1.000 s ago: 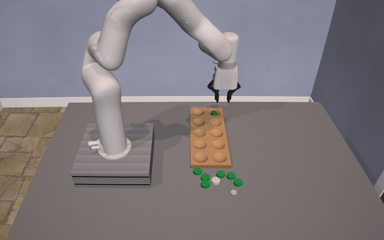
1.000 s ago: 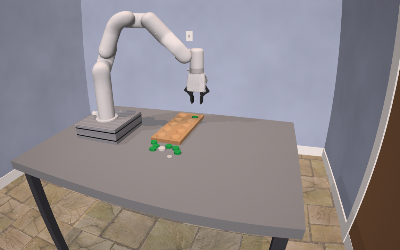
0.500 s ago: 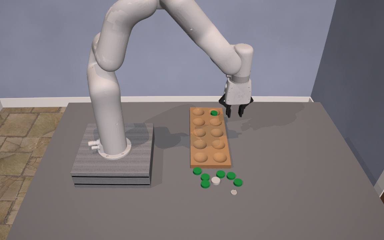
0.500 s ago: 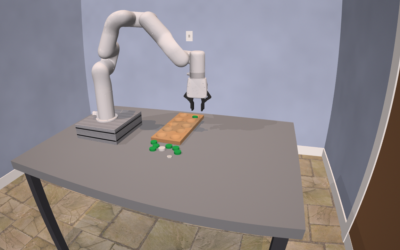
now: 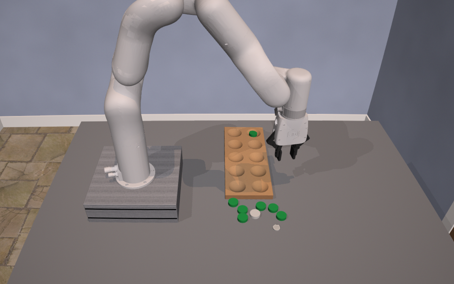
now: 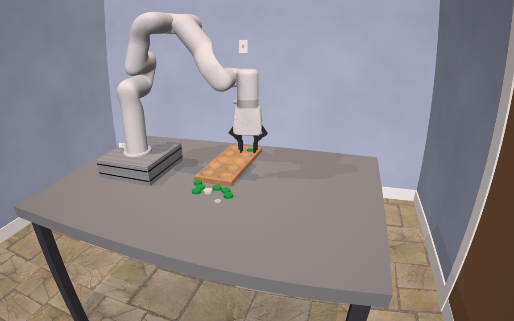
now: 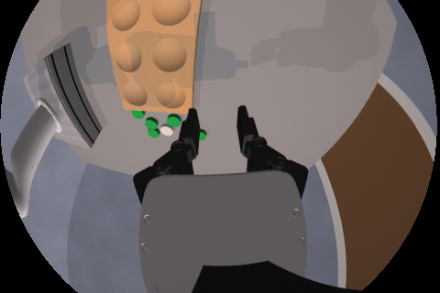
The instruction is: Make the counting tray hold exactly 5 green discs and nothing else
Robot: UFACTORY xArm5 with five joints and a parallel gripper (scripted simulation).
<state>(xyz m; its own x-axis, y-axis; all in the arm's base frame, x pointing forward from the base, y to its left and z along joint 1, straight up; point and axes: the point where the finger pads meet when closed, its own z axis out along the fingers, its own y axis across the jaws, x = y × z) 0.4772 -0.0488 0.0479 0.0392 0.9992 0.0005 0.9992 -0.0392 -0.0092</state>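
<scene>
Now: the smaller white disc 80 mm behind my hand, 190 mm to the right of it and 130 mm below it. Round my hand: wooden counting tray 90 mm behind, 130 mm to the left, 120 mm below.
</scene>
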